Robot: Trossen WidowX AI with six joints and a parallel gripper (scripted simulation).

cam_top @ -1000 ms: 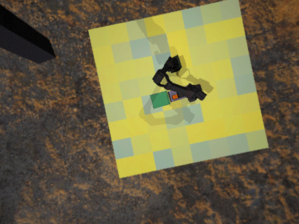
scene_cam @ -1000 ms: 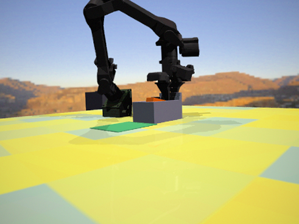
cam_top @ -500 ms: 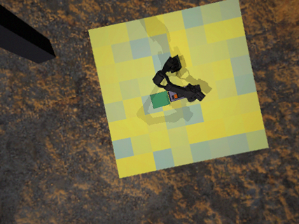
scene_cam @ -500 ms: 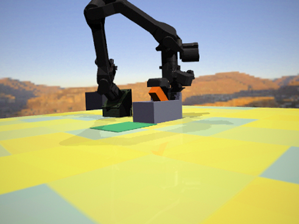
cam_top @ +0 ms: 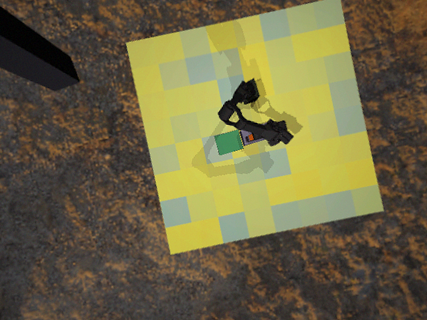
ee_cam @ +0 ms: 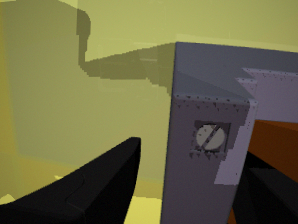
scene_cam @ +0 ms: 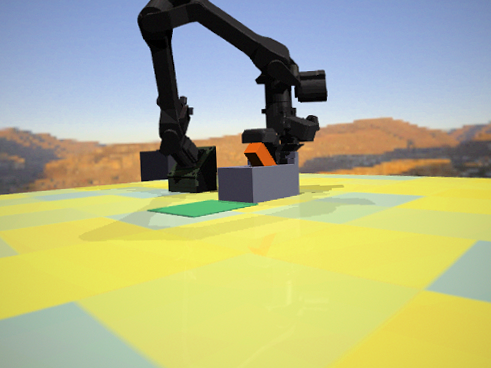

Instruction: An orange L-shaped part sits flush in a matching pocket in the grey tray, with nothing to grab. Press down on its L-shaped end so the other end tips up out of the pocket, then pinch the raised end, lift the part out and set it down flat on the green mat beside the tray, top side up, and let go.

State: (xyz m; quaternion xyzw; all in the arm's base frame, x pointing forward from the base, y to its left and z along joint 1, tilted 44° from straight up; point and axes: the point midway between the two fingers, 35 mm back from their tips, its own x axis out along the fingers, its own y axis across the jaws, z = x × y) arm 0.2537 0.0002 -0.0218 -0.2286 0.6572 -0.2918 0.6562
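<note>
My gripper tip is now 1 cm past the orange L-shaped part, 5 cm to the left of it and 1 cm below it. Round my gripper tip: green mat: 2 cm behind, 22 cm to the right, 5 cm below.
</note>
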